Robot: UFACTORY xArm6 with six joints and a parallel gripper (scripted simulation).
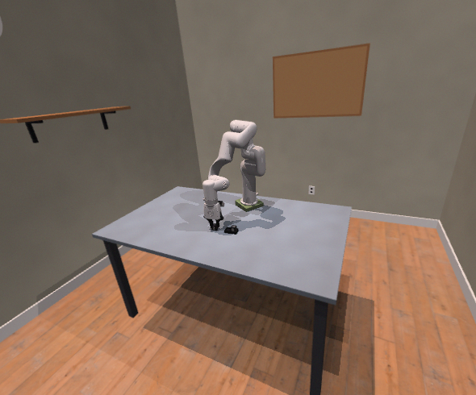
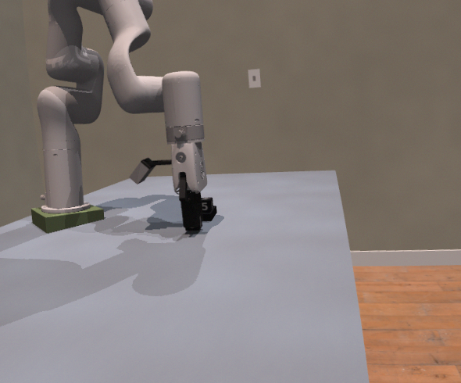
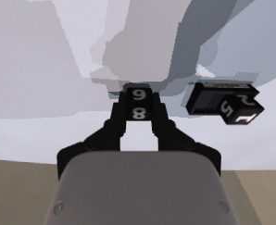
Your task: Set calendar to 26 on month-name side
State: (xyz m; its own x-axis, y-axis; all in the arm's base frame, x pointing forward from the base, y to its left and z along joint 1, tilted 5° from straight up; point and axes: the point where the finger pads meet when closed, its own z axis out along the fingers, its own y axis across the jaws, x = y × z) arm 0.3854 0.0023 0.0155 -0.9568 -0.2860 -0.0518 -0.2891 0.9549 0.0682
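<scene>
The black cube is 10 mm below my hand. Round my hand: black calendar tray (30 mm behind, 100 mm to the left, 30 mm below).
</scene>
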